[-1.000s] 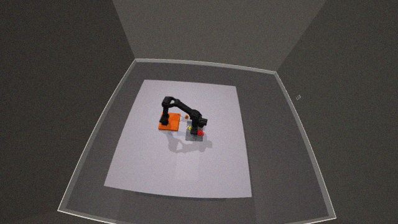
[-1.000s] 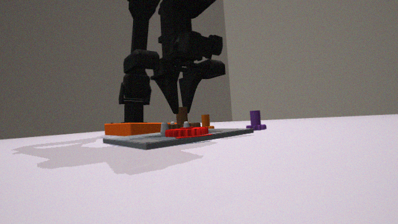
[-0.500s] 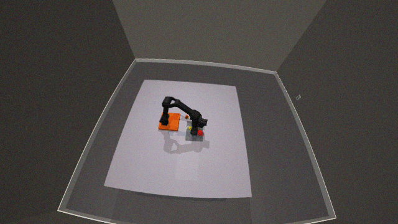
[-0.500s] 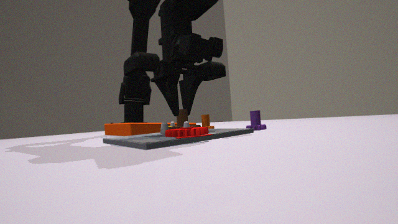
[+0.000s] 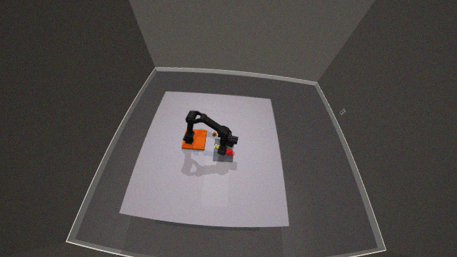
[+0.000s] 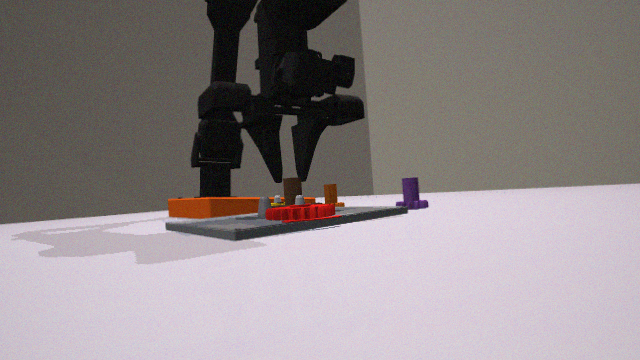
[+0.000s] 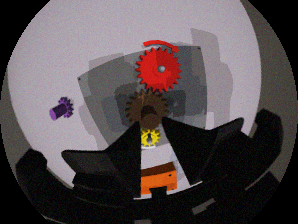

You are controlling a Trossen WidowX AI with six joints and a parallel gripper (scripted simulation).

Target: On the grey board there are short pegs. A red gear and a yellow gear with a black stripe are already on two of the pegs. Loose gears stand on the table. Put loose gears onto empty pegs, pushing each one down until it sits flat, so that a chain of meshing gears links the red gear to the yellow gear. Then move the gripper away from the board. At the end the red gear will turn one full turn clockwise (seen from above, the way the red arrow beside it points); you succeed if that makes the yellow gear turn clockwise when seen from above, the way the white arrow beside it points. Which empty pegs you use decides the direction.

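Right now my gripper tip is 2 cm above the brown gear. Round my gripper tip: yellow gear: 5 cm behind, 3 cm below, 1 cm to the left; then red gear: 6 cm ahead, 3 cm to the right, 3 cm below; then grey board: 4 cm below, 1 cm to the right, 1 cm ahead.
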